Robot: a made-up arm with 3 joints. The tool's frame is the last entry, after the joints.
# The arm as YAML. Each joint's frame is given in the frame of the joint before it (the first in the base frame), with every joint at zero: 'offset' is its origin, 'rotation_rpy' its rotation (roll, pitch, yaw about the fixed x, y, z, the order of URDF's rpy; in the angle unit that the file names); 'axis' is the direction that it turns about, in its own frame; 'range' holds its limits. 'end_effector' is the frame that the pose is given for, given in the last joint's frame.
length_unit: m
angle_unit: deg
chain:
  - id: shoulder
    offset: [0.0, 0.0, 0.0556]
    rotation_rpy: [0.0, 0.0, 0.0]
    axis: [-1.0, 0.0, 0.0]
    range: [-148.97, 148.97]
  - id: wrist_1
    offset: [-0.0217, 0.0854, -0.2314]
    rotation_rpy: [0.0, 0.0, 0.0]
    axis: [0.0, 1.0, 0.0]
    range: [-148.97, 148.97]
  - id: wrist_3
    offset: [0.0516, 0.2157, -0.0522]
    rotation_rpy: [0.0, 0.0, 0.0]
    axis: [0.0, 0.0, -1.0]
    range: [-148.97, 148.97]
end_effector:
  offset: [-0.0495, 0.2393, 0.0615]
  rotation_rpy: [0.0, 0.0, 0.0]
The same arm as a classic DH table. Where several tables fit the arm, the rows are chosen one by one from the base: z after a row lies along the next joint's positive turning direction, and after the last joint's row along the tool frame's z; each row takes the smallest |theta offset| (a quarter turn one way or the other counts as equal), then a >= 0, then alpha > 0; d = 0 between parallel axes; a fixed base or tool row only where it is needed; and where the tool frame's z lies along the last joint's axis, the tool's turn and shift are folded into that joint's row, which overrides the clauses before.
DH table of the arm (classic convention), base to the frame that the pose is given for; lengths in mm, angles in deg. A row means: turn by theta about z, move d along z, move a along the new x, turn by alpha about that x. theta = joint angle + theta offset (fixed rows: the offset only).
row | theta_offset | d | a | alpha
base (fixed) | -90 | 55.6 | 0 | 90
shoulder | -90 | 21.7 | 231.4 | 90
wrist_1 | -90 | 301.1 | 51.6 | -90
wrist_3 | 78.31 | 0 | -244.4 | 180
tool (fixed) | 78.31 | 9.3 | 0 | 0
Joint limits (deg, base to tool): -148.97..148.97 -148.97..148.97 -148.97..148.97

